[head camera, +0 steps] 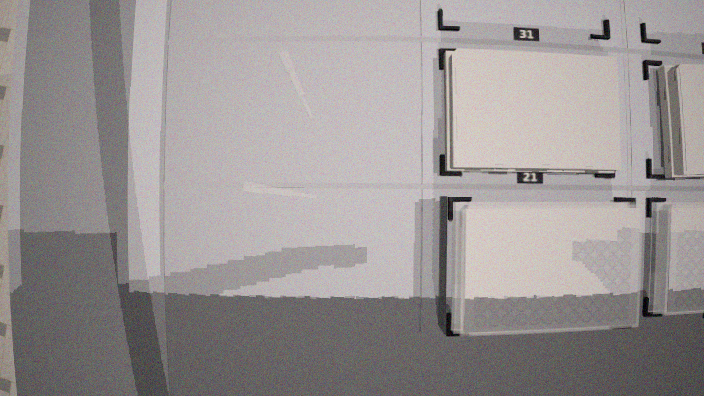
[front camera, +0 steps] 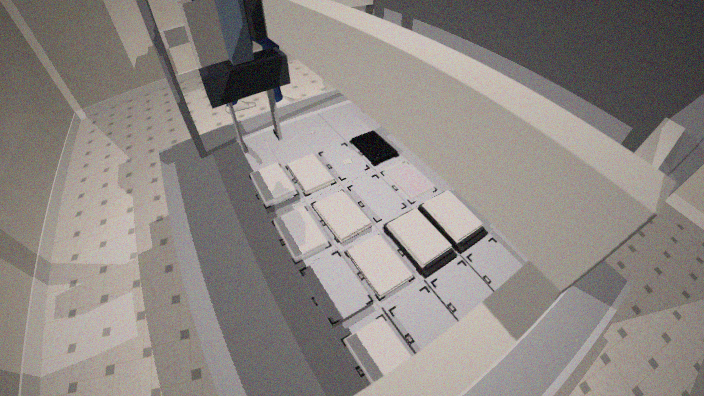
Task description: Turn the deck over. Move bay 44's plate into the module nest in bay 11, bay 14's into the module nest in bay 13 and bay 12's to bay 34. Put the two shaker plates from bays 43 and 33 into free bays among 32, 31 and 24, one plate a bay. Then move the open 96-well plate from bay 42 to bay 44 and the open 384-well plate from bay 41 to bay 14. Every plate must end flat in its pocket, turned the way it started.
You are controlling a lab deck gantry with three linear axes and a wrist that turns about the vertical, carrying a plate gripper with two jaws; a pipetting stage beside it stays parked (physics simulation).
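Places are measured from the robot's base along level axes (x ahead, y left, z up), in metres.
Pixels of known places: gripper, fingertip midpoint: (front camera: 261,142); robot's base at its link origin: (head camera: 442,319) (front camera: 252,181).
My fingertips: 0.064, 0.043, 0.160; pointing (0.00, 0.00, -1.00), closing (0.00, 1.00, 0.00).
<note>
Ahead of a thing's pixels: the offset from my fingertips to its middle, as dx, dy, dz. "*": to the spot under its first point.
My gripper (front camera: 262,142) is open and empty above the deck's far-left end, beyond bay 11. In the front view, lidded plates sit in bay 11 @(* +0.014, +0.005, -0.127) (front camera: 275,183) (head camera: 540,260), bay 12 @(* +0.172, +0.006, -0.146) (front camera: 303,231) and bay 14 @(* +0.480, +0.007, -0.131) (front camera: 382,347). Bay 13's nest @(* +0.336, +0.007, -0.141) (front camera: 340,287) is empty. Two shaker plates stand on black bases in bay 33 @(* +0.333, +0.208, -0.124) (front camera: 419,236) and bay 43 @(* +0.331, +0.313, -0.123) (front camera: 452,215). The black 384-well plate @(+0.000, +0.321, -0.153) (front camera: 374,147) is in bay 41 and the pinkish 96-well plate @(+0.164, +0.321, -0.153) (front camera: 410,179) in bay 42. Bays 31, 32, 24, 34 and 44 hold no plate.
Pale plates stand in bay 21 @(* +0.005, +0.110, -0.146) (front camera: 311,171) (head camera: 532,110), bay 22 @(* +0.181, +0.104, -0.143) (front camera: 342,215) and bay 23 @(* +0.333, +0.106, -0.146) (front camera: 380,264). A broad beige beam (front camera: 450,130) crosses above the deck's right side. A thin grey post (front camera: 172,82) rises at the back left. Part of a blue-clad figure shows behind the gripper.
</note>
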